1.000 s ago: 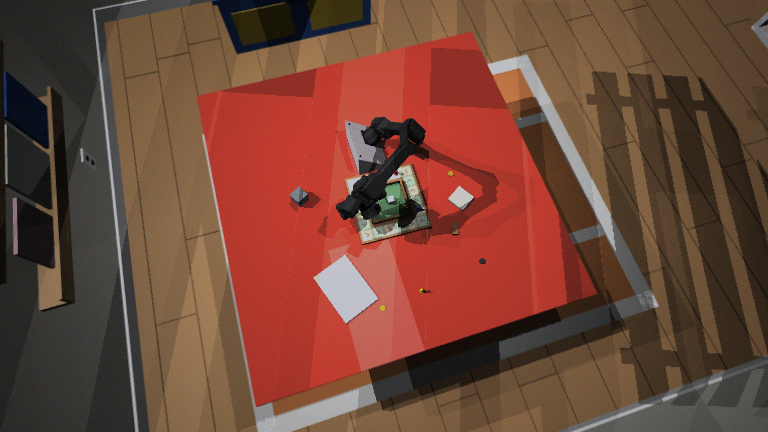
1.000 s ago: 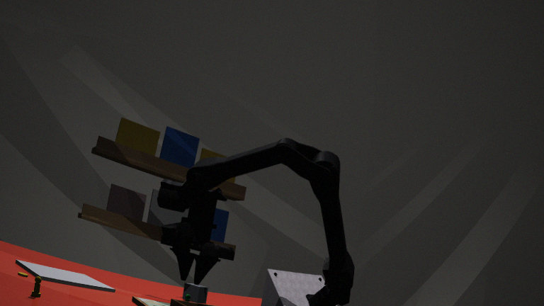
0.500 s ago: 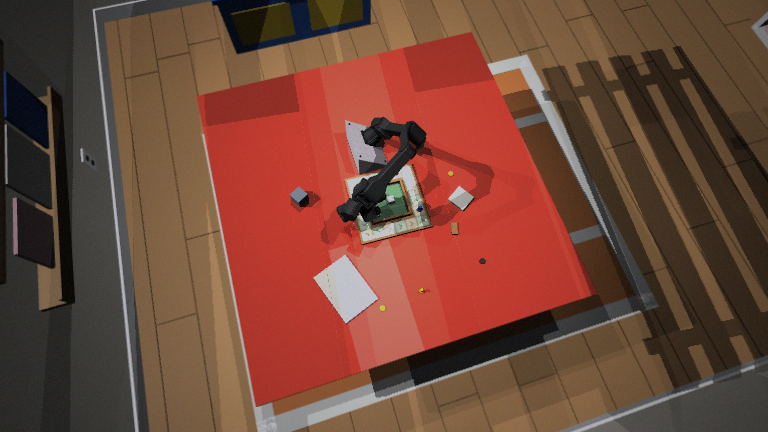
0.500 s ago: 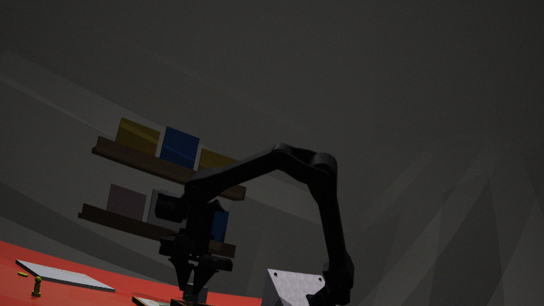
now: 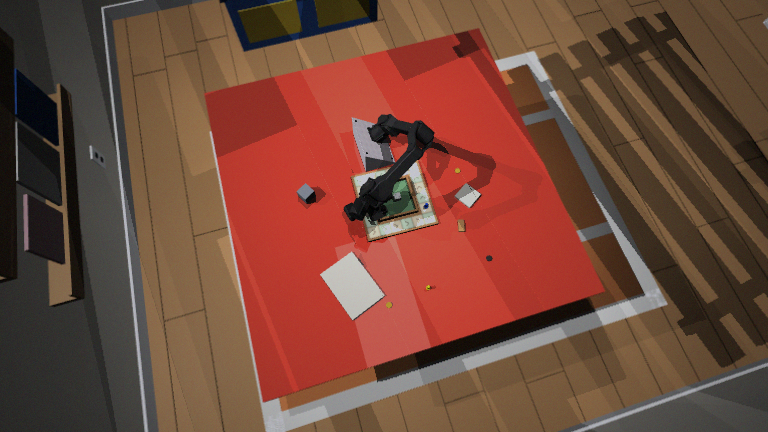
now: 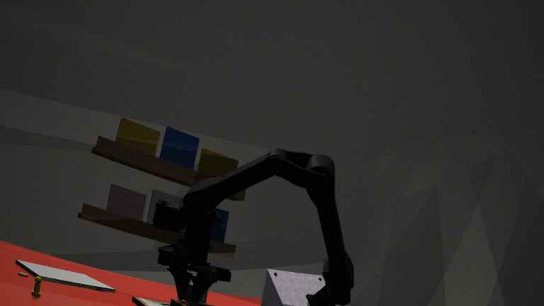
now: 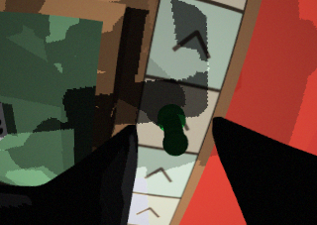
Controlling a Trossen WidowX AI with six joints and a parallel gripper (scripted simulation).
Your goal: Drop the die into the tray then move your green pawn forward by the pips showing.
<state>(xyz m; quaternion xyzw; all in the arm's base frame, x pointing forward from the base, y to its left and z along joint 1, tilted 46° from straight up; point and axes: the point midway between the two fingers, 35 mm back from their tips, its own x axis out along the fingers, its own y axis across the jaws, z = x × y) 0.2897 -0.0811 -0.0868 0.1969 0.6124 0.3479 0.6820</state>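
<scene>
My gripper tip is now 110 mm to the right of the green tray, 20 mm past it and 20 mm above it. From my gripper tip the other things lie so: blue pawn: 220 mm to the left, 50 mm ahead; grey die: 130 mm to the left, 20 mm behind; green pawn: right at my gripper tip.
</scene>
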